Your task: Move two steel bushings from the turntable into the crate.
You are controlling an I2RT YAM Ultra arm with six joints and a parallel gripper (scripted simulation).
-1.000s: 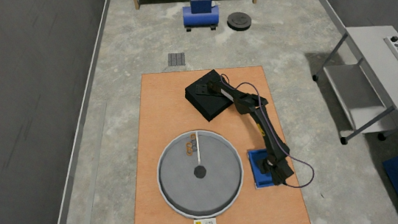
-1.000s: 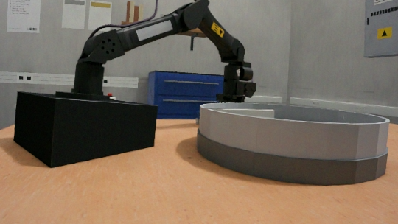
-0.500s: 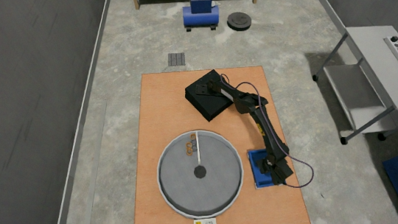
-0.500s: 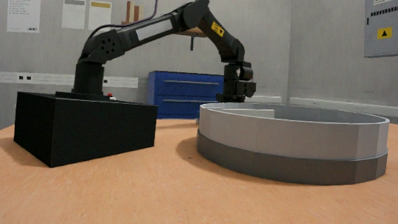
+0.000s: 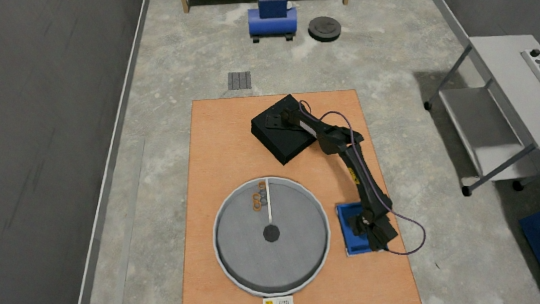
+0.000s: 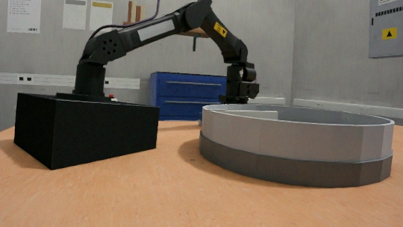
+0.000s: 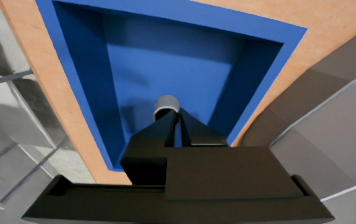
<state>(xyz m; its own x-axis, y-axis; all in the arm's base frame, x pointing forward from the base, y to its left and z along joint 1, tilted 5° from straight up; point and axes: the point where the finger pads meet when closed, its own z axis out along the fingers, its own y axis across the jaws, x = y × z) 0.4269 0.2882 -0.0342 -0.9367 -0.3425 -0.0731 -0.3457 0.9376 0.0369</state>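
Now: the blue crate 10 mm to the left of my hand and 10 mm behind it. From my hand the other things lie so: grey turntable: 330 mm to the right, 40 mm ahead, 20 mm above.
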